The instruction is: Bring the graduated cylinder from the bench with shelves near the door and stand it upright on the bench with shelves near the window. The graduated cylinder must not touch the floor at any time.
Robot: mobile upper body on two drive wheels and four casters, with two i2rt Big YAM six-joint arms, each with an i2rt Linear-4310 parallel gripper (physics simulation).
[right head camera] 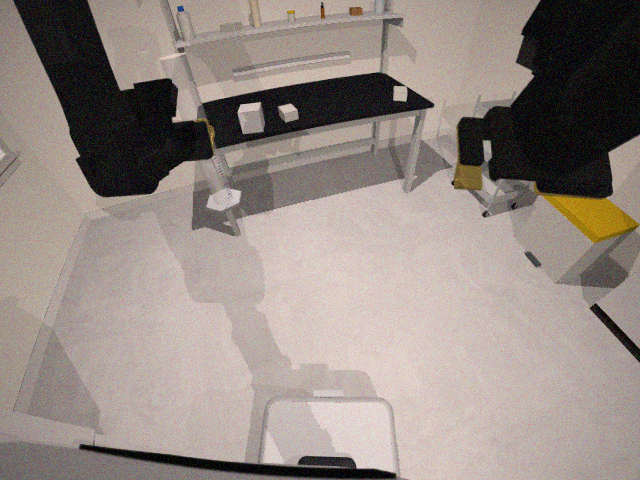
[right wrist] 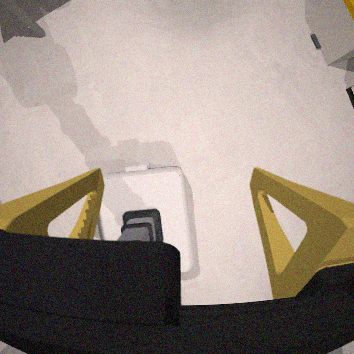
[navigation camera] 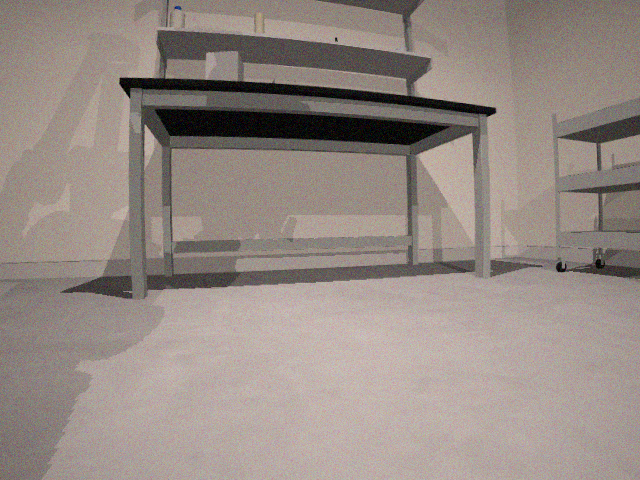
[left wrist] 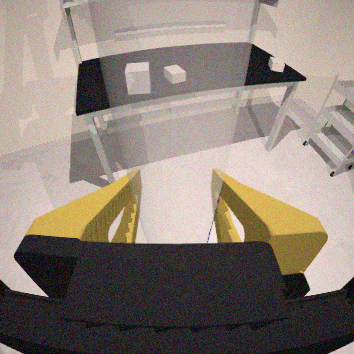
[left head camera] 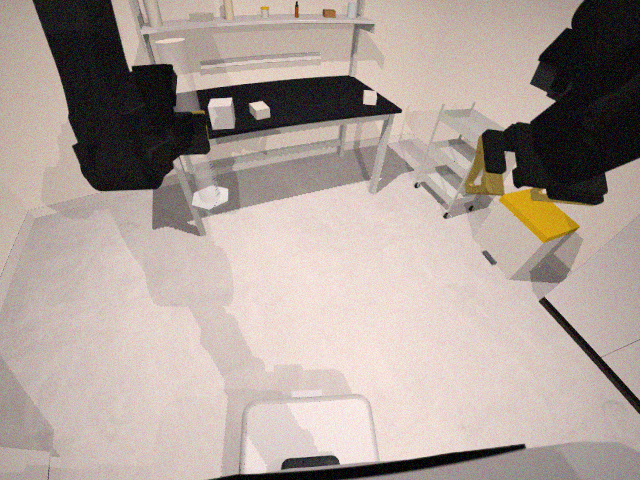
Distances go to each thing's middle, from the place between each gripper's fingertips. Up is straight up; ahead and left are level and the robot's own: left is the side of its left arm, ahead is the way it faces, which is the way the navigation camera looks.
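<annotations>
Here is the graduated cylinder [left head camera: 173,51], and my left gripper is now 20 mm past it and 10 mm above it.
That same graduated cylinder has my right hand 240 mm short of it and 460 mm to the right of it, with the hand also 60 mm above it.
</annotations>
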